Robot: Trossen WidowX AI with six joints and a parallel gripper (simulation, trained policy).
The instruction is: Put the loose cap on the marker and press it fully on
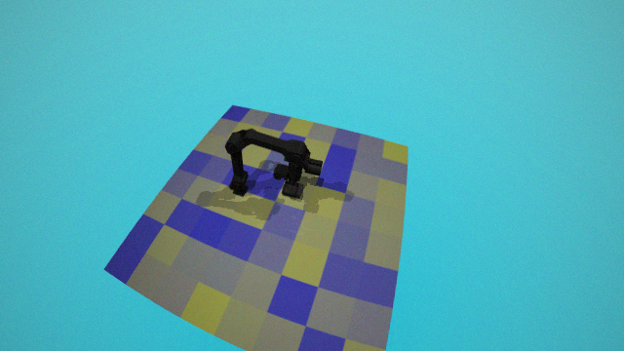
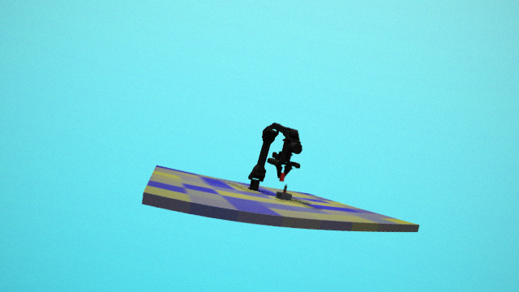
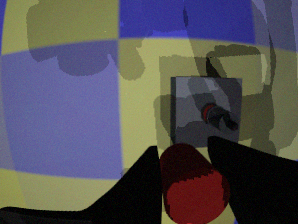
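The grey holder block is 40 mm to the left of my gripper tip and 100 mm below it. Round my gripper tip: red cap 10 mm ahead, 10 mm above.
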